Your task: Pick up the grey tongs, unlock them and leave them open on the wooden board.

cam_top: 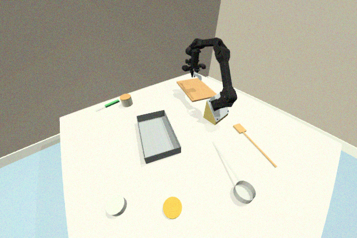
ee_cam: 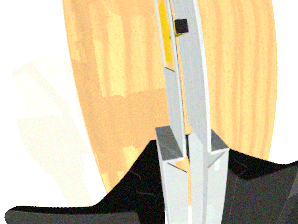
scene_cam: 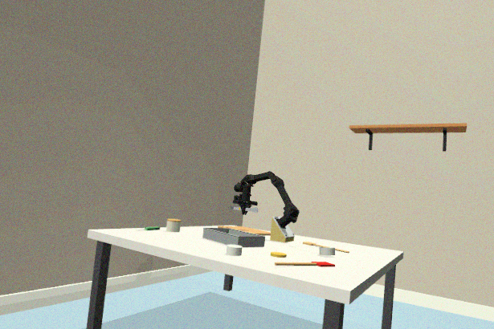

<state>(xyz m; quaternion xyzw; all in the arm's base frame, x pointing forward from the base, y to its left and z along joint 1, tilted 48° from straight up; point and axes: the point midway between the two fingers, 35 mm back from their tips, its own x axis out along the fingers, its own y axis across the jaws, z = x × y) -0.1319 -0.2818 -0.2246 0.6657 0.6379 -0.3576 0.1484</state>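
My gripper tip is 110 mm above the wooden board, 40 mm past it and 10 mm to the right of it. From my gripper tip the other things lie so: yellow lock piece: 50 mm to the right, 40 mm above, 10 mm behind; then grey roasting tin: 520 mm ahead, 270 mm to the left, 90 mm below; then cork-lidded jar: 540 mm ahead, 140 mm to the right, 80 mm below.
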